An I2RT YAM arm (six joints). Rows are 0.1 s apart.
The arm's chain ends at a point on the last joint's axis. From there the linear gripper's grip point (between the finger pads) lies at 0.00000 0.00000 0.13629 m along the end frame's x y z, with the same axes.
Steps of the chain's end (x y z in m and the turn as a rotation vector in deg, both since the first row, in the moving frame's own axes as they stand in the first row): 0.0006 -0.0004 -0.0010 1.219 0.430 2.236; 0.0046 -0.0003 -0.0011 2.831 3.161 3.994; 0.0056 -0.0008 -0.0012 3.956 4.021 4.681; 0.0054 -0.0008 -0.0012 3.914 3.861 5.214; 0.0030 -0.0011 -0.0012 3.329 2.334 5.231
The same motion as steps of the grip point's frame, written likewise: 0.0017 -0.0033 -0.0010 1.219 0.430 2.236; 0.0123 -0.0068 -0.0015 2.831 3.161 3.994; 0.0155 -0.0098 -0.0019 3.956 4.021 4.681; 0.0150 -0.0097 -0.0018 3.914 3.861 5.214; 0.0089 -0.0087 -0.0015 3.329 2.334 5.231
